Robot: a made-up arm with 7 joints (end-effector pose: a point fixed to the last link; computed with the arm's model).
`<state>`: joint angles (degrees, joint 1 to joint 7).
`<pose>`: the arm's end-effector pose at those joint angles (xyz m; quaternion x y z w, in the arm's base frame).
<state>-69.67 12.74 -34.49 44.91 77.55 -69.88 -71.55</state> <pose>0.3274 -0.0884 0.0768 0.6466 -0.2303 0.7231 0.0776</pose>
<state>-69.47 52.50 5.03 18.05 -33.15 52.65 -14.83</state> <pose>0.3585 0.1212 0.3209 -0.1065 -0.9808 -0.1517 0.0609</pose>
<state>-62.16 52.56 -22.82 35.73 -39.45 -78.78 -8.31</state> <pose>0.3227 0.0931 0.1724 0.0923 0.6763 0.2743 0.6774</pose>
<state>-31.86 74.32 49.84 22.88 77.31 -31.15 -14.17</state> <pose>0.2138 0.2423 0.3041 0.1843 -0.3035 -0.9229 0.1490</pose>
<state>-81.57 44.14 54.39 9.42 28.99 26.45 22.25</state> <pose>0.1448 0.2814 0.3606 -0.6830 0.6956 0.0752 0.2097</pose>
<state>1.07 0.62 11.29 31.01 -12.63 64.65 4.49</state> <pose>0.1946 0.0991 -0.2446 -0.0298 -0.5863 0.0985 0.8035</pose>
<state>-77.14 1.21 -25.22 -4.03 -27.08 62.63 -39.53</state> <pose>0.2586 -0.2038 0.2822 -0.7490 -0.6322 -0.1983 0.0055</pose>
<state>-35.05 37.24 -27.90 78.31 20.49 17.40 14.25</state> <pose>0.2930 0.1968 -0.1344 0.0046 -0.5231 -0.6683 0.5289</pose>
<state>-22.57 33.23 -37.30 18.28 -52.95 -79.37 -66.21</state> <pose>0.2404 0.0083 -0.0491 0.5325 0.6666 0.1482 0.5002</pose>
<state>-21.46 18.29 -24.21 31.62 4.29 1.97 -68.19</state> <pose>0.3033 -0.0195 -0.1047 -0.7357 -0.6104 -0.1365 0.2596</pose>
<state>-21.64 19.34 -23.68 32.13 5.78 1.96 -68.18</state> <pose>0.3047 -0.0125 -0.1052 -0.7298 -0.6081 -0.1519 0.2728</pose>
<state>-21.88 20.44 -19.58 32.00 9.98 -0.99 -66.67</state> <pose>0.3118 0.0058 -0.0962 -0.7059 -0.6262 -0.2012 0.2628</pose>
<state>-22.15 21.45 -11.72 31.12 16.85 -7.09 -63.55</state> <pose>0.3211 0.0359 -0.0768 -0.6587 -0.6586 -0.2832 0.2286</pose>
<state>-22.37 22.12 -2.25 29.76 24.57 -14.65 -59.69</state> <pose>0.3258 0.0704 -0.0535 -0.5962 -0.6863 -0.3735 0.1845</pose>
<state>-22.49 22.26 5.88 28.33 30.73 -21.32 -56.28</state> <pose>0.3241 0.0984 -0.0344 -0.5390 -0.7013 -0.4433 0.1453</pose>
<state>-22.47 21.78 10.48 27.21 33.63 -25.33 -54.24</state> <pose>0.3208 0.1123 -0.0245 -0.5055 -0.7096 -0.4767 0.1173</pose>
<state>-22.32 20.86 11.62 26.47 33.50 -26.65 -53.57</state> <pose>0.3193 0.1131 -0.0227 -0.4963 -0.7176 -0.4785 0.0988</pose>
